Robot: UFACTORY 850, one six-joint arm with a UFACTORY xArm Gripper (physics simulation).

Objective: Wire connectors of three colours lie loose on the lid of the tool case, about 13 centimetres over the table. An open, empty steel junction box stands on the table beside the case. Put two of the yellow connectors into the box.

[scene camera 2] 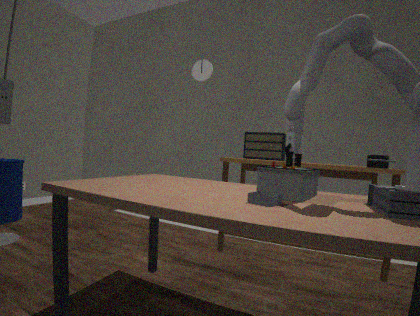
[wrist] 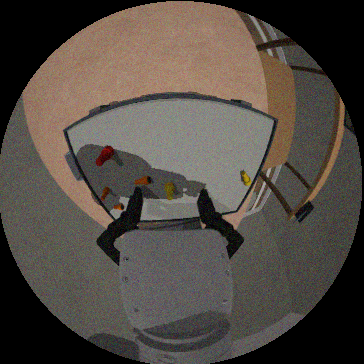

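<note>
The tool case (scene camera 2: 292, 186) (wrist: 200, 132) stands on the table. On its lid, in the wrist view, a yellow connector (wrist: 170, 190) lies in shadow between my fingertips, and another yellow connector (wrist: 245, 178) lies near the right edge. A red connector (wrist: 105, 155) (scene camera 2: 273, 164) and orange connectors (wrist: 143, 180) (wrist: 105, 193) (wrist: 118, 206) lie at the left of the lid. My gripper (scene camera 2: 293, 162) (wrist: 170, 194) is open, pointing down low over the lid, and holds nothing. The steel junction box (scene camera 2: 265, 198) (wrist: 73, 165) stands beside the case; its inside is hidden.
A grey slatted unit (scene camera 2: 395, 201) stands on the table (scene camera 2: 150, 192) at the right in the scene view. Behind is a second table (scene camera 2: 340, 166) with a drawer organiser (scene camera 2: 264, 146) and a small dark box (scene camera 2: 377, 161). My arm (scene camera 2: 320, 52) arches over from the right.
</note>
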